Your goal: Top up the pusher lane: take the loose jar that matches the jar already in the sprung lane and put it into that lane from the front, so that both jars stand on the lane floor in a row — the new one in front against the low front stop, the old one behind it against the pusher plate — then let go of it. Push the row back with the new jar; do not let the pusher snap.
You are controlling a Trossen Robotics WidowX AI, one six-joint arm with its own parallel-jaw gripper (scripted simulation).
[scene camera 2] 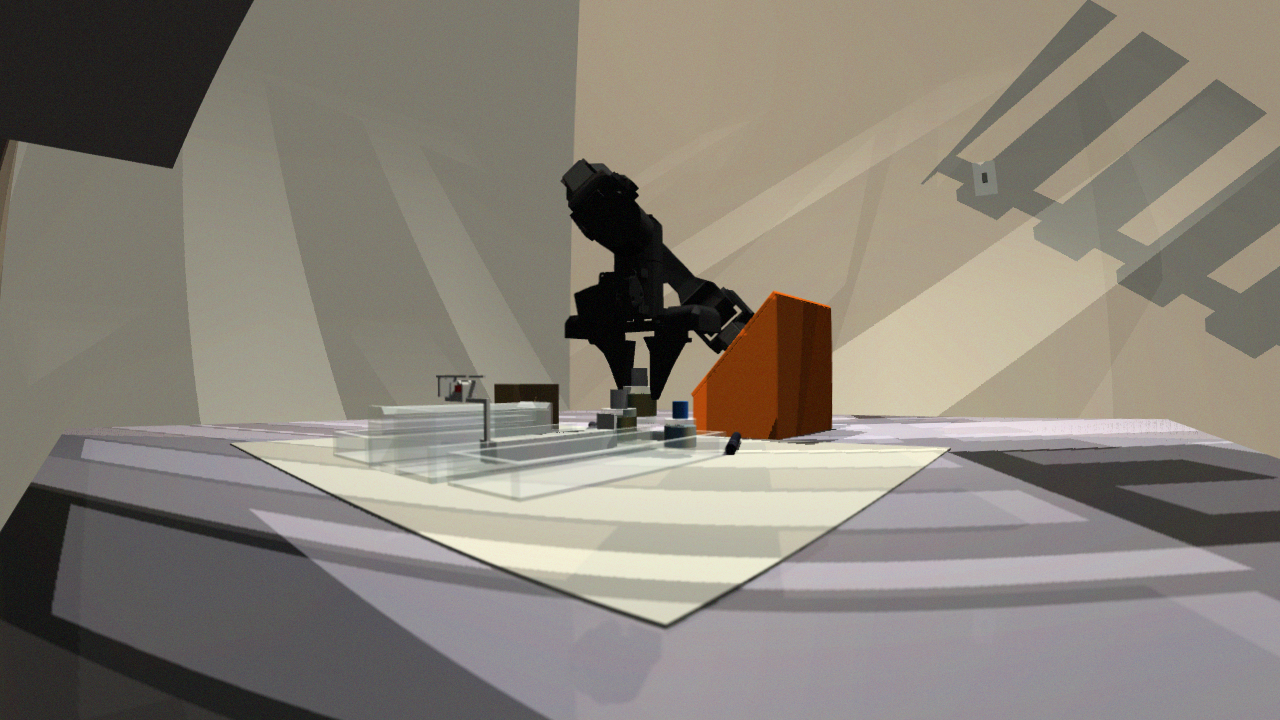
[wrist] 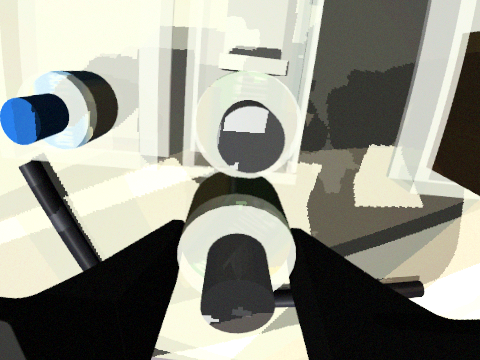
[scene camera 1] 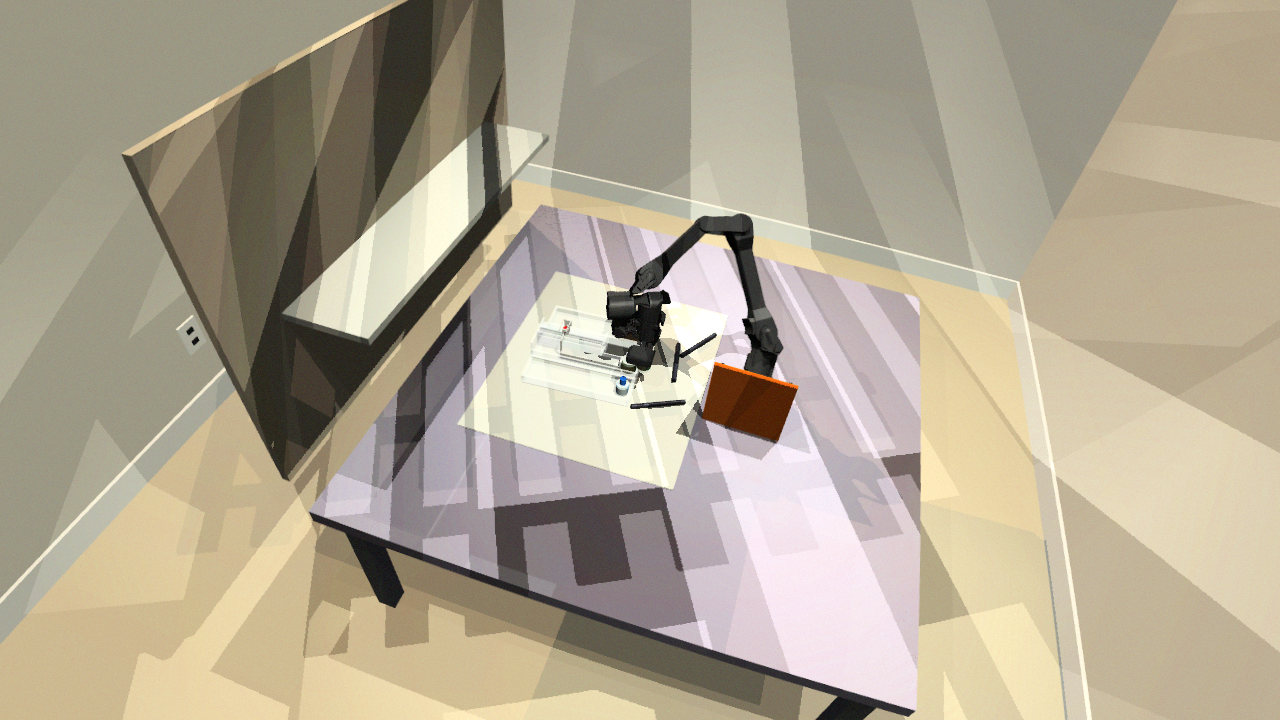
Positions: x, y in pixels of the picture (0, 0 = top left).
Labels:
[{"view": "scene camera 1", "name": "my gripper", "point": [644, 360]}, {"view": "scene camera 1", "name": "shelf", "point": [357, 297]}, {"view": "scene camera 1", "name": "transparent lane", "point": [546, 341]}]

